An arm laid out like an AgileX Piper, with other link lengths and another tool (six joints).
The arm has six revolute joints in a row. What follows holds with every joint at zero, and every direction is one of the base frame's. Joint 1 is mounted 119.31 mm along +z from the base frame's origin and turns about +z. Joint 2 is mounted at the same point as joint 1 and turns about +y. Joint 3 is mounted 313.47 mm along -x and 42.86 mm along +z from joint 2 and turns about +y. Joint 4 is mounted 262.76 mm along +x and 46.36 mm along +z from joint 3 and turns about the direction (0.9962, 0, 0.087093). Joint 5 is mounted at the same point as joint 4 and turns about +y. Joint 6 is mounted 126.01 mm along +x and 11.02 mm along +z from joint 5 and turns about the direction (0.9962, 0, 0.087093). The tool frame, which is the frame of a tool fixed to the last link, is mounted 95.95 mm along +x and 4 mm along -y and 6.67 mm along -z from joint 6; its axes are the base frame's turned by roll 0.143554, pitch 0.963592 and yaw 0.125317 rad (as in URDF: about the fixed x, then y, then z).
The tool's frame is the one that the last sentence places.
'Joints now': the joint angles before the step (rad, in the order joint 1, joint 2, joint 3, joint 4, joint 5, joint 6). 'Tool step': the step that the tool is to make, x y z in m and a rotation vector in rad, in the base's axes. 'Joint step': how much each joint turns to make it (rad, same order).
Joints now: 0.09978 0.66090 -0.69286 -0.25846 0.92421 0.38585
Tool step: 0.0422 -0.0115 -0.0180 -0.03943 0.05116 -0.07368
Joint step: 0.00045 0.19614 -0.00288 -0.13195 -0.10793 0.14864
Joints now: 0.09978 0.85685 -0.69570 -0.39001 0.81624 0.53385
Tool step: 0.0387 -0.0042 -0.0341 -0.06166 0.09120 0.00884
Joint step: 0.00017 0.21211 0.00019 -0.10543 -0.10392 0.07247
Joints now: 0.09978 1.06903 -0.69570 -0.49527 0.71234 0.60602
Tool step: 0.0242 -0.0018 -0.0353 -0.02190 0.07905 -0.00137
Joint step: -0.00812 0.16828 -0.00190 -0.06853 -0.07448 0.06758
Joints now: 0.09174 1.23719 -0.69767 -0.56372 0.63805 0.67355
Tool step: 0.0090 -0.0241 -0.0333 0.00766 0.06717 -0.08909
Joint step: -0.09153 0.13229 -0.00058 -0.03413 -0.05841 0.05151
